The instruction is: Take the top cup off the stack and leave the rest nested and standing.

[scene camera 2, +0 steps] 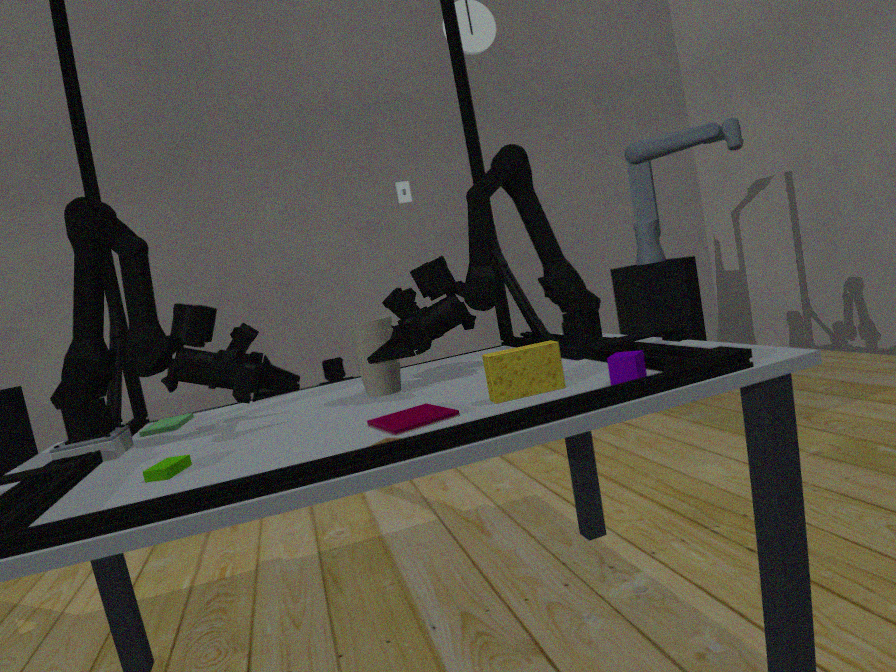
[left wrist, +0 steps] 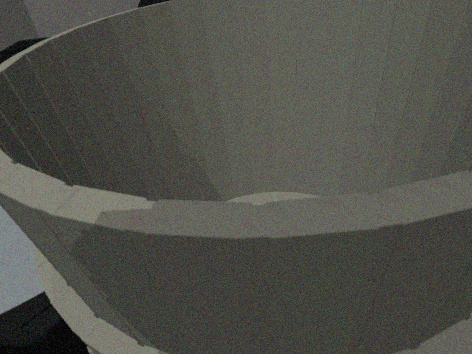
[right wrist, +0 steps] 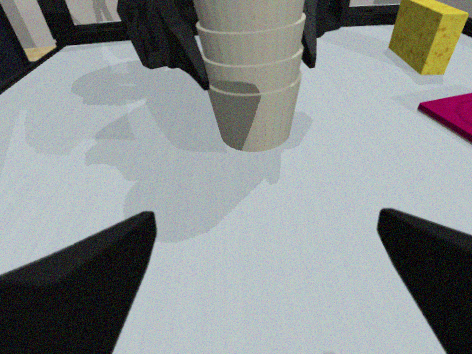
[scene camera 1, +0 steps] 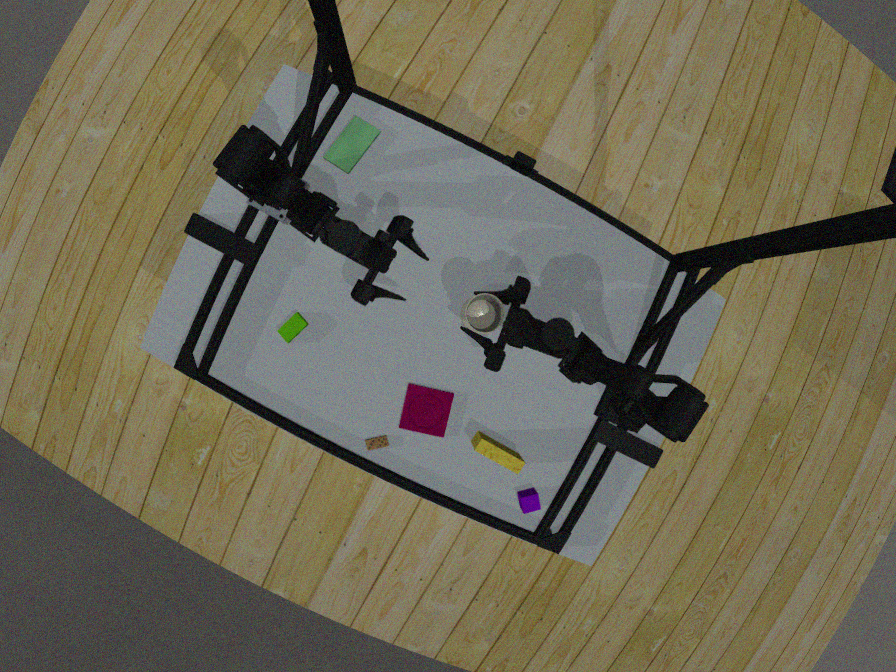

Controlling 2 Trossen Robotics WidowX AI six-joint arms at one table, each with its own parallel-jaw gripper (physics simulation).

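Where they show: left gripper, fingertip midpoint: [scene camera 2: 364,362] [right wrist: 259,74] [scene camera 1: 467,310]; right gripper, fingertip midpoint: [scene camera 2: 299,383] [right wrist: 266,220] [scene camera 1: 416,279]; left arm's base, origin of the base link: [scene camera 2: 584,342] [scene camera 1: 623,403]; right arm's base, origin of the base link: [scene camera 2: 91,436].
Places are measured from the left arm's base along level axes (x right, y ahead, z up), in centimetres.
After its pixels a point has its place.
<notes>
A stack of several beige cups [scene camera 1: 483,314] @(z 7.0, x 4.4, y 38.9 cm) [scene camera 2: 382,378] @(z 1.9, x 0.6, y 39.9 cm) [right wrist: 253,105] @(z 3.1, x 4.5, y 43.0 cm) stands upright and nested near the middle of the grey table [scene camera 1: 539,214] @(z -2.1, x 30.5, y 35.4 cm) [scene camera 2: 279,430] @(z -2.1, x -2.8, y 58.5 cm). My left gripper [scene camera 1: 471,312] @(z 4.9, x 4.0, y 41.9 cm) [scene camera 2: 391,348] [right wrist: 259,74] @(z 4.9, x 4.0, y 41.9 cm) is shut on the top cup, one finger on each side of the upper rims. The top cup's inside [left wrist: 270,123] @(z 9.0, x 4.4, y 42.4 cm) fills the left wrist view. My right gripper [scene camera 1: 415,276] @(z 3.6, x 5.4, y 53.5 cm) [scene camera 2: 287,383] @(z 3.6, x 5.4, y 53.5 cm) [right wrist: 266,220] @(z 3.6, x 5.4, y 53.5 cm) is open and empty. It sits low over the table, a short way from the stack and pointing at it.
A magenta flat square [scene camera 1: 426,410] @(z -1.3, x -18.7, y 40.5 cm) [scene camera 2: 414,418] @(z -1.3, x -21.1, y 40.7 cm), a yellow block [scene camera 1: 498,452] @(z 4.8, x -19.9, y 23.8 cm) [scene camera 2: 523,370] @(z 1.8, x -22.0, y 23.7 cm), a purple cube [scene camera 1: 528,499] @(z 1.8, x -28.0, y 11.9 cm) [scene camera 2: 626,367] @(z 0.3, x -30.4, y 12.1 cm) and a small tan block [scene camera 1: 376,442] @(z -1.3, x -29.7, y 47.5 cm) lie near the front edge. A lime block [scene camera 1: 292,327] @(z -0.6, x -14.3, y 73.9 cm) [scene camera 2: 167,467] @(z -0.6, x -17.3, y 73.5 cm) and a green pad [scene camera 1: 352,143] @(z -1.1, x 27.6, y 79.5 cm) [scene camera 2: 167,424] @(z -1.1, x 24.1, y 79.1 cm) lie by the right arm.
</notes>
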